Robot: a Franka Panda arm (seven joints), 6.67 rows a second.
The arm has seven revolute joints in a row. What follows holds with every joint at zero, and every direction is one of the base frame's.
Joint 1 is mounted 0.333 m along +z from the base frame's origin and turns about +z.
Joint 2 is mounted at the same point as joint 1 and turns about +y.
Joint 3 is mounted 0.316 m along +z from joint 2 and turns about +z.
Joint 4 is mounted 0.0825 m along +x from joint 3 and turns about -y.
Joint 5 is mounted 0.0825 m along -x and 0.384 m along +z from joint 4 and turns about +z.
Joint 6 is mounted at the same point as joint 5 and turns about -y.
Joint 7 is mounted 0.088 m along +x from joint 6 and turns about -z.
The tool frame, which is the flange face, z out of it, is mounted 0.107 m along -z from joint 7; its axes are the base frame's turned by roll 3.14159, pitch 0 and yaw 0 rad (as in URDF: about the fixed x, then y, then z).
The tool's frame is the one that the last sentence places.
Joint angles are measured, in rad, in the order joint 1, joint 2, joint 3, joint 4, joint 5, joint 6, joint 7. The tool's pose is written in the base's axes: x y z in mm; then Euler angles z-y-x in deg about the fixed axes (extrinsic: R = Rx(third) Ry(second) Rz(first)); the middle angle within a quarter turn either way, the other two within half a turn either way. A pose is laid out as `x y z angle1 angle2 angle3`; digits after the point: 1 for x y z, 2 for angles.
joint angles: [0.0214, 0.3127, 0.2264, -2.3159, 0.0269, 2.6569, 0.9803]
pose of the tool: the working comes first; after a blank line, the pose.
Where each joint sits with the arm in this pose, in the base's axes (m; each line is computed from the numbers above, not from the rounded line before):
joint 1: 0.0000 0.0000 0.3330
joint 2: 0.0000 0.0000 0.3330
joint 3: 0.0972 0.0021 0.6337
joint 4: 0.1733 0.0222 0.6089
joint 5: 0.4237 0.1035 0.3175
joint 6: 0.4237 0.1035 0.3175
joint 7: 0.5097 0.1219 0.3205
the tool: 0.5114 0.1313 0.2139

511.4 131.3 213.9 43.96 0.90 -174.97
